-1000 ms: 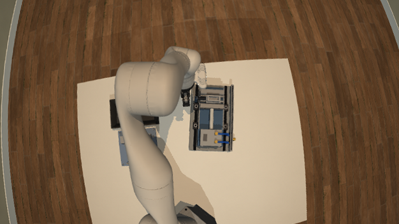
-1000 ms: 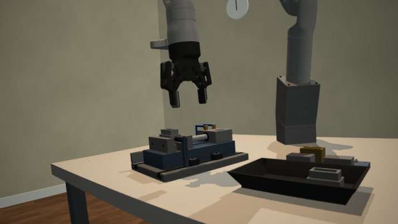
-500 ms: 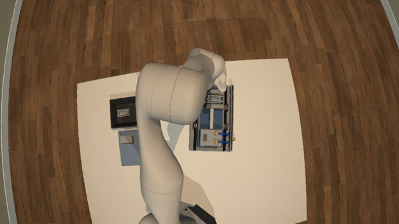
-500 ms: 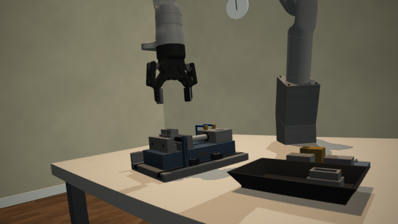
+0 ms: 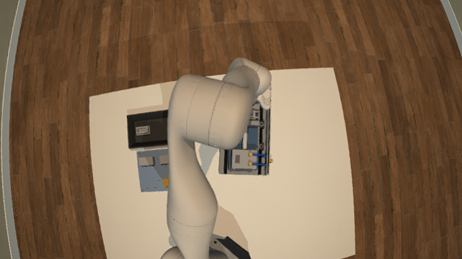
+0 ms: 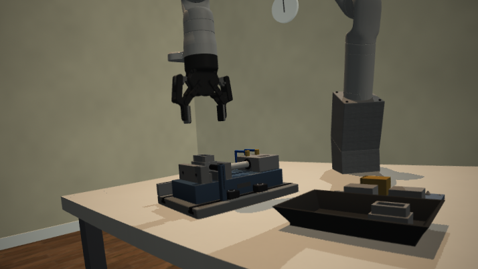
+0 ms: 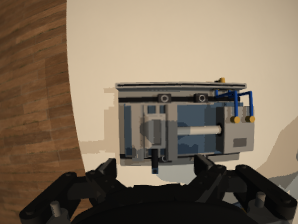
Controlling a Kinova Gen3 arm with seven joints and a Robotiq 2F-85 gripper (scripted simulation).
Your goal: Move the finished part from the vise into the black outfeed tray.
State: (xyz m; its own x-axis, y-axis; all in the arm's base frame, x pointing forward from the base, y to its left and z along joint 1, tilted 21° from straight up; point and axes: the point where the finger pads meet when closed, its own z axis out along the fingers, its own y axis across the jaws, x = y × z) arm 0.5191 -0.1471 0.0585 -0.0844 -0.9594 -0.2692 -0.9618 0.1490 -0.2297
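The rod is 90 mm behind my hand, 10 mm to the right of it and 120 mm below it. Round my hand: yellow block: 240 mm behind, 280 mm to the left, 170 mm below; then fixture plate: 190 mm behind, 330 mm to the left, 190 mm below; then blue vise: 70 mm behind, 10 mm to the right, 160 mm below.
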